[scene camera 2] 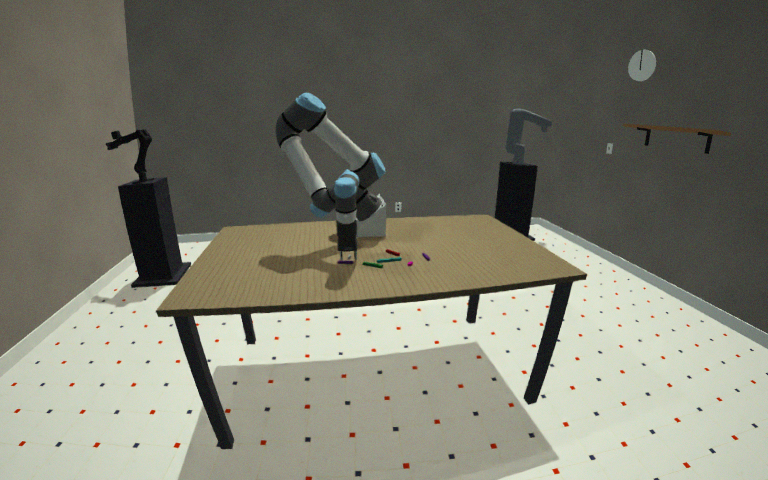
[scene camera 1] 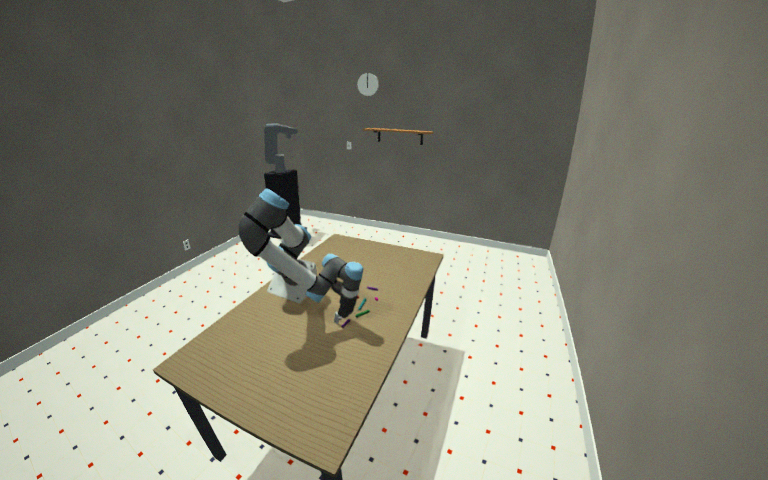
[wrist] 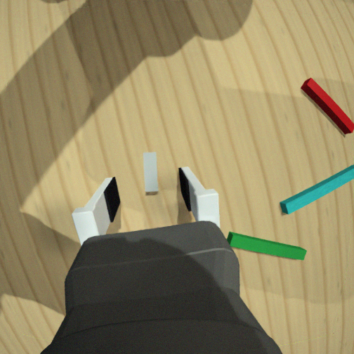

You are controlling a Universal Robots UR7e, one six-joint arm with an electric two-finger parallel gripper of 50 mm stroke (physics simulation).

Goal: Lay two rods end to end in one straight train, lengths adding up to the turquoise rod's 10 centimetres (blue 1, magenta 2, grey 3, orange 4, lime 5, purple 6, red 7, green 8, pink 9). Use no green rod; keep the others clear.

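Places are measured from the arm's base along level axes (x right, y ahead, z up), in millimetres.
Pixels of known places: gripper, between the fingertips: (scene camera 2: 348,257) (scene camera 1: 339,319); arm's base, origin of its link: (scene camera 2: 370,210).
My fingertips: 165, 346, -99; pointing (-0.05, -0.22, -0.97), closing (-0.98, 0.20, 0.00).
Note:
Ahead of a thing's pixels: the offset from my fingertips to its top centre, as dx, dy, dz. Level surfaces: height alone.
The open, empty gripper (scene camera 1: 338,318) (scene camera 2: 348,256) (wrist: 149,198) is low over the table. A grey rod (wrist: 150,172) lies lengthwise between its finger lines, with its near end about level with the pads. A purple rod @[+19, +42, +6] (scene camera 1: 346,323) (scene camera 2: 345,262) lies beside the gripper; the gripper body hides it in the wrist view. A turquoise rod @[-155, +59, +6] (scene camera 1: 362,304) (scene camera 2: 389,260) (wrist: 318,191) and a red rod @[-190, -13, +6] (scene camera 2: 392,252) (wrist: 327,106) lie apart to the right in the wrist view.
A green rod @[-81, +89, +6] (scene camera 1: 362,313) (scene camera 2: 372,264) (wrist: 267,246) lies close to the right finger. A magenta rod @[-225, +113, +6] (scene camera 1: 376,298) (scene camera 2: 410,263) and a second purple rod @[-313, +59, +6] (scene camera 1: 372,288) (scene camera 2: 425,256) lie farther off on the wooden table @[dz -4] (scene camera 1: 271,384) (scene camera 2: 481,249).

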